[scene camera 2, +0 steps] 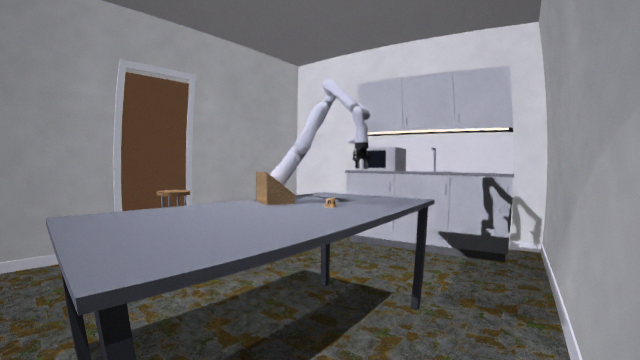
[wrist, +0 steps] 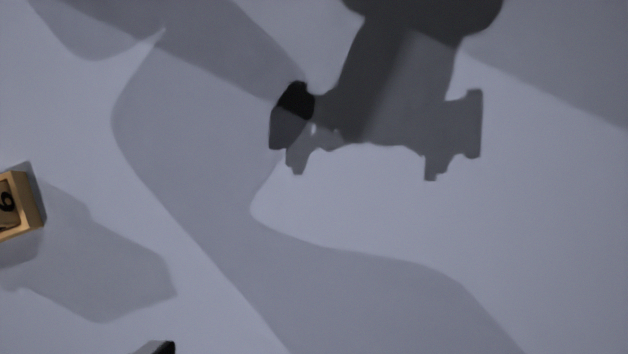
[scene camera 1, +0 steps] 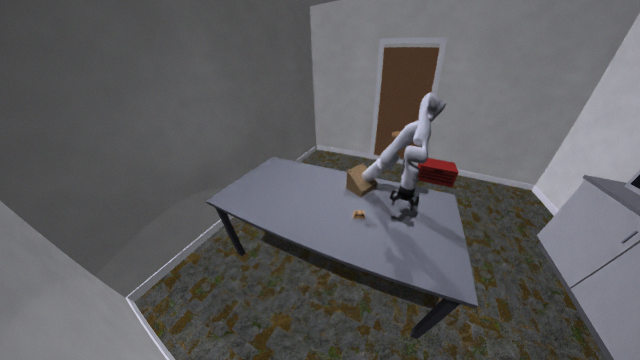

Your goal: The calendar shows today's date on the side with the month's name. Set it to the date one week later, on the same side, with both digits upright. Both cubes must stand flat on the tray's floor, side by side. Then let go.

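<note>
The small wooden calendar [scene camera 1: 359, 214] [scene camera 2: 330, 203] stands on the table. In the wrist view, part of its light wooden tray [wrist: 31, 202] shows at the left edge. A cube [wrist: 7, 212] inside it bears a dark digit that looks like a 6 or 9; its upright direction is unclear. The rest of the calendar is cut off there, and its digits and month's name are too small to read in the scene views. My gripper [scene camera 1: 404, 201] [scene camera 2: 361, 166] is open and empty. It hangs above the table, to the calendar's right in both scene views, apart from it.
The arm's wooden wedge base [scene camera 1: 361, 181] [scene camera 2: 274, 192] stands on the grey table [scene camera 1: 280, 200] [scene camera 2: 180, 240], behind the calendar in scene view 1. A red chest [scene camera 1: 437, 172] stands beyond the table. The arm's shadows cross the tabletop in the wrist view.
</note>
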